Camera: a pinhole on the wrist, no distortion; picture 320 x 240 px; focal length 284.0 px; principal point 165.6 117.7 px. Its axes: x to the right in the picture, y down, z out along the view. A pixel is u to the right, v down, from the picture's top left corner.
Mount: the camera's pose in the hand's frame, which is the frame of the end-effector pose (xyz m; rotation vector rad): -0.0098 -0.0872 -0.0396 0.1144 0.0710 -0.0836
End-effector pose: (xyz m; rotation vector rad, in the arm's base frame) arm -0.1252 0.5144 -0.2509 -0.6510 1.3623 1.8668
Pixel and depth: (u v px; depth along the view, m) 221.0 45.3 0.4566
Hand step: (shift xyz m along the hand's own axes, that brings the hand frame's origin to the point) 0.0987 -0.2629 0.3932
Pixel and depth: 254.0 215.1 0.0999
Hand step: 0.0307 -0.0674 0.0609
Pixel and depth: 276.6 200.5 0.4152
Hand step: 0.1894 -0.0287 0.3730
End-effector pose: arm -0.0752 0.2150 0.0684 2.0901 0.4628 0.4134
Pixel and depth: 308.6 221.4 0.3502
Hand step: 0.1997 -0.0155 0.3083
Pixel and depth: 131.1 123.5 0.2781
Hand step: -0.0245 -0.1114 0.2392
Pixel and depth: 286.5 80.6 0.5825
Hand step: 0.2684 -0.2503 0.5105
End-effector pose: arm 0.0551 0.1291 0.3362 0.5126 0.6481 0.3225
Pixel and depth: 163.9 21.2 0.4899
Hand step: 0.0051 -0.3090 0.4276
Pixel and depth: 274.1 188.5 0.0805
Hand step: 0.0278 -0.0792 0.0401
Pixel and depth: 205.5 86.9 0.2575
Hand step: 0.0407 -0.1478 0.2097
